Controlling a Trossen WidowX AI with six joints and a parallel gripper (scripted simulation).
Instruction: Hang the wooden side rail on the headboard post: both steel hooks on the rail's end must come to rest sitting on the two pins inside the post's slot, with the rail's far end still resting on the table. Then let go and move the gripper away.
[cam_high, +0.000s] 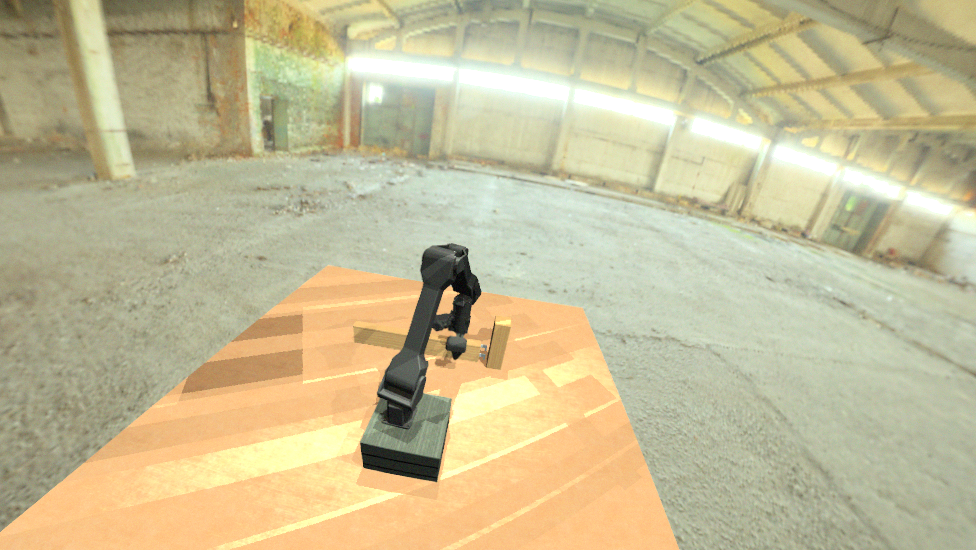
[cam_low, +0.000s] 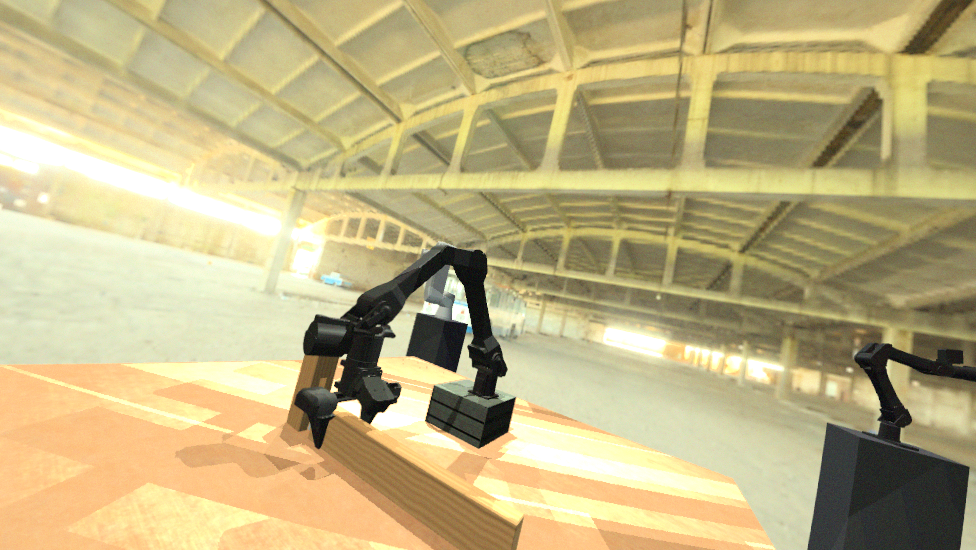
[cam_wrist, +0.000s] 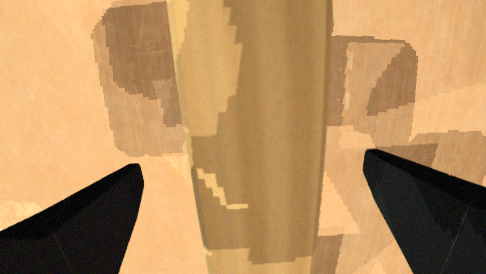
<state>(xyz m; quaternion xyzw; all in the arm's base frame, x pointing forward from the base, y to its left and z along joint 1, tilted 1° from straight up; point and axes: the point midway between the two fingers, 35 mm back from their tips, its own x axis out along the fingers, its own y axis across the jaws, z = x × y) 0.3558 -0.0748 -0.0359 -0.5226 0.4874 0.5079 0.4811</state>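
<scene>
My gripper tip is now 13 cm to the left of the upright headboard post and 6 cm below it.
</scene>
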